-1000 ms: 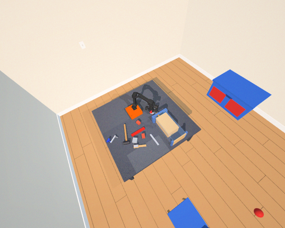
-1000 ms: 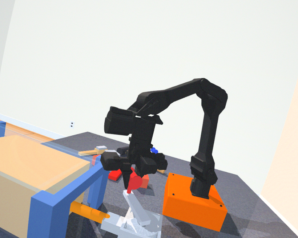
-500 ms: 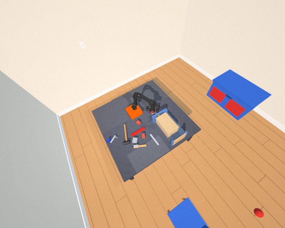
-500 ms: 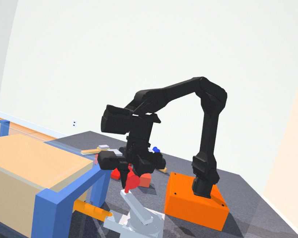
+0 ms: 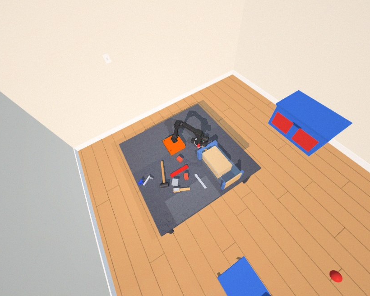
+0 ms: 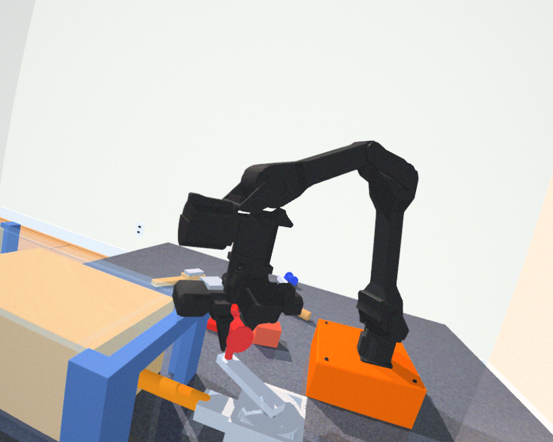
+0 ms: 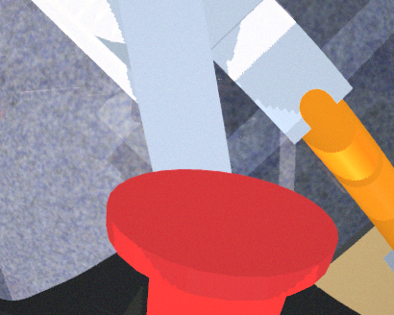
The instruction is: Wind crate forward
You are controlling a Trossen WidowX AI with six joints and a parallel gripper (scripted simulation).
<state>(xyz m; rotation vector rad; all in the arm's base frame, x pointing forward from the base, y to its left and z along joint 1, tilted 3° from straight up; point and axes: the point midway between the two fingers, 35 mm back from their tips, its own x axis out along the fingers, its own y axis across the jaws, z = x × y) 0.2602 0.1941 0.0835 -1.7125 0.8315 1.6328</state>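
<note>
Now: the winch handle 30 mm behind my gripper tip, 20 mm to the left of it and 10 mm below it. The rest, counted from my gripper tip: blue frame: 80 mm ahead, 60 mm to the left, 10 mm below; then white winch: 100 mm behind, 80 mm below, 50 mm to the left; then red knob: 20 mm above.
</note>
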